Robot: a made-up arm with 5 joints.
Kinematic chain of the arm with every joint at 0, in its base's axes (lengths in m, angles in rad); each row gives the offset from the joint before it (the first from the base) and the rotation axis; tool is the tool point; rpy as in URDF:
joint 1: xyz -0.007 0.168 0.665 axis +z
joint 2: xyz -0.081 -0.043 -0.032 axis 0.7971 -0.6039 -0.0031
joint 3: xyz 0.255 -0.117 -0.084 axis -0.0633 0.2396 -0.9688
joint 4: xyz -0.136 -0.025 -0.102 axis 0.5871 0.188 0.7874
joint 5: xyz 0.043 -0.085 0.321 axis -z
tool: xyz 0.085 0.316 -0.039 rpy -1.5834 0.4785 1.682
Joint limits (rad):
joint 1: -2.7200..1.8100
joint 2: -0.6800..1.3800
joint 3: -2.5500..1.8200
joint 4: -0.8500..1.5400
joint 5: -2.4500..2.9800
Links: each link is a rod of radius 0.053 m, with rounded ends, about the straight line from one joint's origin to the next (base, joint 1, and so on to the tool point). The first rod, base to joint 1, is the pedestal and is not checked.
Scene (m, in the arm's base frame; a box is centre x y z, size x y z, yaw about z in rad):
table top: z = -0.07
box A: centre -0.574 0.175 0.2 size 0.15 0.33 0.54 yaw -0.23
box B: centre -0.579 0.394 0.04 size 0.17 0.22 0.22 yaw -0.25
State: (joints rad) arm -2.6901 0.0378 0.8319 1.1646 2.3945
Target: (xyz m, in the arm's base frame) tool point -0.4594 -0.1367 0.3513
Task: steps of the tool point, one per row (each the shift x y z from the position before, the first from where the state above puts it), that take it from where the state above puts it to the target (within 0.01 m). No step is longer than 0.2 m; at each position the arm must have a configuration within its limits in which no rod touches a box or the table.
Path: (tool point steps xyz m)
1: 0.0529 0.0122 -0.0103
2: 0.0715 0.0025 0.0040
3: 0.0854 -0.0075 0.0228
4: 0.0925 -0.0182 0.0444
5: -0.0842 -0.1294 -0.1096
6: 0.0063 -0.1699 -0.0872
7: -0.0738 -0.1242 -0.0326
8: -0.0682 -0.1163 0.0299
9: -0.0500 -0.0890 0.0813

